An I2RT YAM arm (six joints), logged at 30 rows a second.
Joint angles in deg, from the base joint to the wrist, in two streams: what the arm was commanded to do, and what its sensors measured. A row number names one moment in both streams.
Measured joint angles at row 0: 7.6, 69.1, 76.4, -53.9, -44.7, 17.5
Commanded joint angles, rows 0 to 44: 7.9, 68.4, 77.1, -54.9, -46.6, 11.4; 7.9, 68.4, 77.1, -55.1, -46.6, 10.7; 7.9, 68.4, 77.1, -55.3, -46.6, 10.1; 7.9, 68.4, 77.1, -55.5, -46.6, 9.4; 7.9, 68.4, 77.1, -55.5, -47.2, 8.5; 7.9, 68.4, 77.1, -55.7, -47.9, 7.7; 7.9, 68.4, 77.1, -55.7, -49.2, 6.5; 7.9, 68.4, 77.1, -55.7, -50.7, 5.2; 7.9, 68.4, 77.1, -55.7, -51.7, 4.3; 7.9, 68.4, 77.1, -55.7, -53.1, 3.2; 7.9, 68.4, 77.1, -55.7, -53.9, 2.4; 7.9, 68.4, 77.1, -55.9, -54.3, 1.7; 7.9, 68.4, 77.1, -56.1, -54.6, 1.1; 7.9, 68.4, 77.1, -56.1, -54.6, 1.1; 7.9, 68.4, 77.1, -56.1, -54.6, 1.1; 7.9, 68.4, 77.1, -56.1, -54.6, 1.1; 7.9, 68.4, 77.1, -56.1, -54.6, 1.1; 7.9, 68.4, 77.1, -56.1, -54.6, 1.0; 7.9, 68.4, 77.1, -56.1, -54.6, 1.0; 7.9, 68.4, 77.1, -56.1, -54.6, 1.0; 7.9, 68.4, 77.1, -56.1, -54.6, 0.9; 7.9, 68.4, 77.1, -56.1, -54.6, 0.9; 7.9, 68.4, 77.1, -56.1, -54.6, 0.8; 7.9, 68.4, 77.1, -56.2, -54.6, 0.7; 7.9, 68.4, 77.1, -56.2, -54.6, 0.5; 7.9, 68.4, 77.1, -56.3, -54.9, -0.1; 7.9, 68.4, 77.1, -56.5, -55.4, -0.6; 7.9, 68.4, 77.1, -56.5, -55.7, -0.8; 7.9, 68.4, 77.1, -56.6, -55.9, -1.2; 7.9, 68.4, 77.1, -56.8, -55.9, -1.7; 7.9, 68.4, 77.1, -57.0, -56.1, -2.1; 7.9, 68.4, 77.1, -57.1, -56.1, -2.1; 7.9, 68.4, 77.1, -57.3, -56.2, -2.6; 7.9, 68.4, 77.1, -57.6, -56.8, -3.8; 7.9, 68.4, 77.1, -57.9, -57.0, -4.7; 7.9, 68.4, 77.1, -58.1, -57.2, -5.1; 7.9, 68.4, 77.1, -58.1, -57.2, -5.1; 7.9, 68.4, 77.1, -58.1, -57.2, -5.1; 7.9, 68.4, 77.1, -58.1, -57.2, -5.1; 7.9, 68.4, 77.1, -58.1, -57.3, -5.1; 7.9, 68.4, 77.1, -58.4, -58.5, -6.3; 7.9, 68.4, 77.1, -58.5, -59.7, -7.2; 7.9, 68.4, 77.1, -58.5, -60.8, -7.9; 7.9, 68.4, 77.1, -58.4, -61.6, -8.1; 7.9, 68.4, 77.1, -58.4, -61.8, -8.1
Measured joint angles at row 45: 7.6, 69.1, 76.4, -59.1, -55.8, -5.5
